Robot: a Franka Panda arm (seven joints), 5 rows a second.
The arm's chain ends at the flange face. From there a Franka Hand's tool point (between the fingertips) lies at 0.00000 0.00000 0.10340 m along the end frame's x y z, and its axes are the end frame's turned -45 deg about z.
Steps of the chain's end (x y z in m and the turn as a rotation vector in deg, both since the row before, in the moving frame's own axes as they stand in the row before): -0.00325 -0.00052 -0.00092 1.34 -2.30 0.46; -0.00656 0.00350 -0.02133 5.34 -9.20 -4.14; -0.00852 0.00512 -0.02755 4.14 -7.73 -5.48; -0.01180 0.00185 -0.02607 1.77 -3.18 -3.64; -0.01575 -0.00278 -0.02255 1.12 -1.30 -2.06; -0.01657 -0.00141 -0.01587 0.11 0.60 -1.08
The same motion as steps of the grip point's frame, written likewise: -0.00314 -0.00731 -0.00103 2.57 -0.68 0.46; -0.01267 -0.02042 -0.02311 10.28 -2.73 -4.14; -0.01492 -0.01725 -0.02876 8.39 -2.54 -5.48; -0.01165 -0.01329 -0.02628 3.50 -1.00 -3.64; -0.00946 -0.01619 -0.02260 1.71 -0.13 -2.06; -0.00981 -0.01210 -0.01588 -0.35 0.50 -1.08
